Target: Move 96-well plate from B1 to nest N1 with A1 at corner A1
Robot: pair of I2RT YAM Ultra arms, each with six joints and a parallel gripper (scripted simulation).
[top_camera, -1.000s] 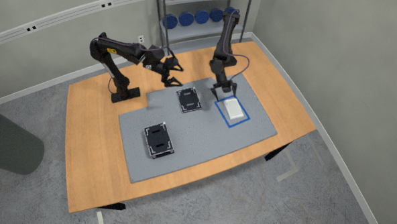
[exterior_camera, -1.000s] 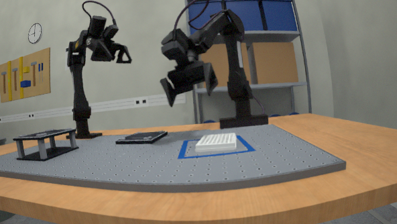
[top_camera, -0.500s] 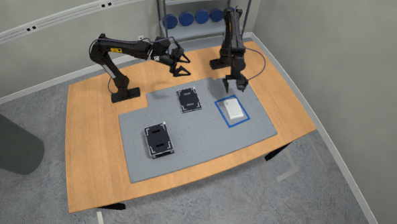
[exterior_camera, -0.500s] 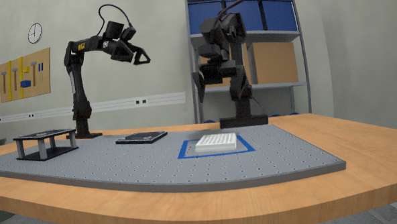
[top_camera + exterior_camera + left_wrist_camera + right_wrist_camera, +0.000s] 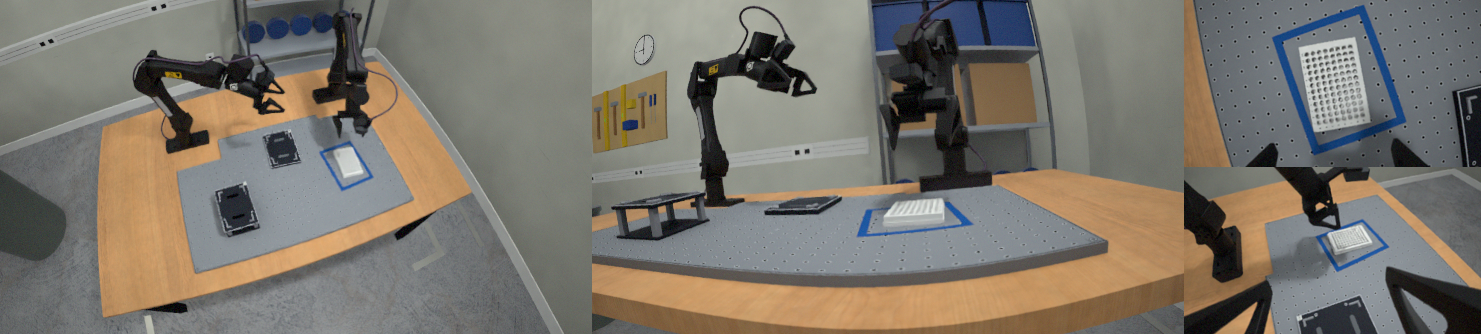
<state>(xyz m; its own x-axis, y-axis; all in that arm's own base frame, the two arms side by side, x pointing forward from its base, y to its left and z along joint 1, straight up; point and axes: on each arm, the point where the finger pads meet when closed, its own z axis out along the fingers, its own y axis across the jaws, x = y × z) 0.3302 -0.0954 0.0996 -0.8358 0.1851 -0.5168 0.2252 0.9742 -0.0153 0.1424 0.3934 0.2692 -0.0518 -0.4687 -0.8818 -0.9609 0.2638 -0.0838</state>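
The white 96-well plate lies 100 mm below my left hand, 50 mm ahead of it and 20 mm to the right of it.
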